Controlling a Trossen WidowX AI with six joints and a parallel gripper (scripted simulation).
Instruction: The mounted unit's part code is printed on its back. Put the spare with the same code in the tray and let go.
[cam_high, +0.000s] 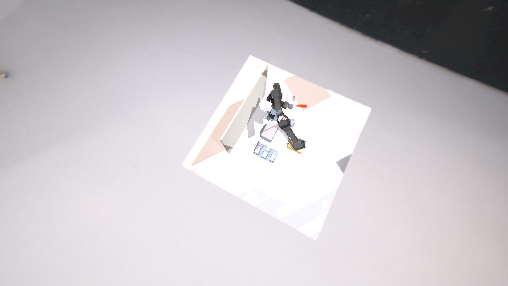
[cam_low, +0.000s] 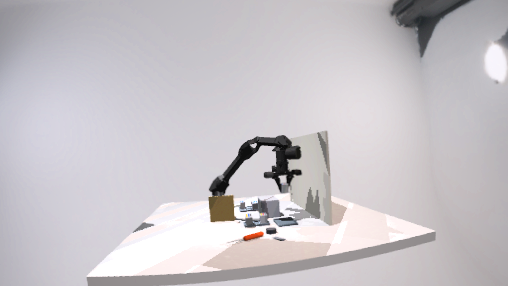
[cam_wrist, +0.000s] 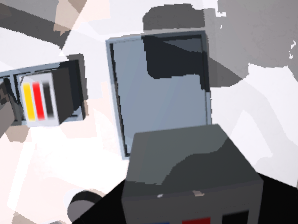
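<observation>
Now: the blue tray 16 cm below my gripper tip. Round my gripper tip: grey panel 20 cm ahead, 19 cm to the left, 6 cm above; black puck 11 cm behind, 13 cm to the right, 16 cm below; grey mounted unit 3 cm behind, 21 cm to the left, 12 cm below.
</observation>
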